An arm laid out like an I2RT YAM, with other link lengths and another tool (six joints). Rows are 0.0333 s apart.
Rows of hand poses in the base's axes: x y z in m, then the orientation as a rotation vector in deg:
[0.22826 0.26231 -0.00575 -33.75 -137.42 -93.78]
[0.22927 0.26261 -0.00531 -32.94 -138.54 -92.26]
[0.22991 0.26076 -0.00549 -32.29 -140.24 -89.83]
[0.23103 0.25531 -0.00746 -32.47 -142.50 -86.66]
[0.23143 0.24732 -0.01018 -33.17 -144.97 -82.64]
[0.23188 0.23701 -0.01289 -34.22 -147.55 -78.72]
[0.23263 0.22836 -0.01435 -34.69 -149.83 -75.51]
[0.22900 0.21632 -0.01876 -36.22 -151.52 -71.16]
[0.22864 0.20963 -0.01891 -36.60 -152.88 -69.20]
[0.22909 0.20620 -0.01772 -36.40 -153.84 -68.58]
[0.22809 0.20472 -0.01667 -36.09 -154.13 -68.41]
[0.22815 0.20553 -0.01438 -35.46 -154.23 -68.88]
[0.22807 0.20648 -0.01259 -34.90 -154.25 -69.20]
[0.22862 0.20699 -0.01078 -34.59 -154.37 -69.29]
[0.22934 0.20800 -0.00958 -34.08 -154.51 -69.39]
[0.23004 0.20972 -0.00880 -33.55 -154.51 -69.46]
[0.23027 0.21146 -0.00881 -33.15 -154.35 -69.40]
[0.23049 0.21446 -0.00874 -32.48 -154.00 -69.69]
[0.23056 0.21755 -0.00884 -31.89 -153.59 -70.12]
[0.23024 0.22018 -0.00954 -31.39 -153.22 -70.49]
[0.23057 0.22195 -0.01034 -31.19 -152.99 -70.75]
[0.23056 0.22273 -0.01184 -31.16 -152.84 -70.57]
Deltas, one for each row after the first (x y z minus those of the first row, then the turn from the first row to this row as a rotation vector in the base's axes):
[0.00101 0.00030 0.00044 -1.17 -0.10 0.72]
[0.00165 -0.00155 0.00026 -3.08 -0.10 1.46]
[0.00277 -0.00700 -0.00171 -5.69 0.05 1.72]
[0.00317 -0.01499 -0.00443 -8.86 0.53 1.79]
[0.00362 -0.02530 -0.00714 -12.08 0.85 1.50]
[0.00437 -0.03395 -0.00860 -14.77 0.82 1.41]
[0.00074 -0.04599 -0.01301 -17.85 1.91 1.10]
[0.00038 -0.05268 -0.01316 -19.49 1.85 0.93]
[0.00083 -0.05611 -0.01197 -20.22 1.36 0.90]
[-0.00017 -0.05759 -0.01092 -20.41 1.15 1.05]
[-0.00011 -0.05678 -0.00863 -20.17 0.74 1.30]
[-0.00019 -0.05583 -0.00684 -19.97 0.47 1.56]
[0.00036 -0.05532 -0.00503 -19.95 0.27 1.70]
[0.00108 -0.05431 -0.00383 -19.93 0.01 1.95]
[0.00178 -0.05259 -0.00305 -19.85 -0.13 2.27]
[0.00201 -0.05085 -0.00306 -19.78 -0.07 2.60]
[0.00223 -0.04785 -0.00299 -19.42 -0.08 3.07]
[0.00230 -0.04476 -0.00309 -18.97 -0.10 3.48]
[0.00198 -0.04213 -0.00379 -18.58 -0.10 3.82]
[0.00231 -0.04036 -0.00459 -18.33 -0.09 3.96]
[0.00230 -0.03958 -0.00609 -18.35 0.10 4.08]

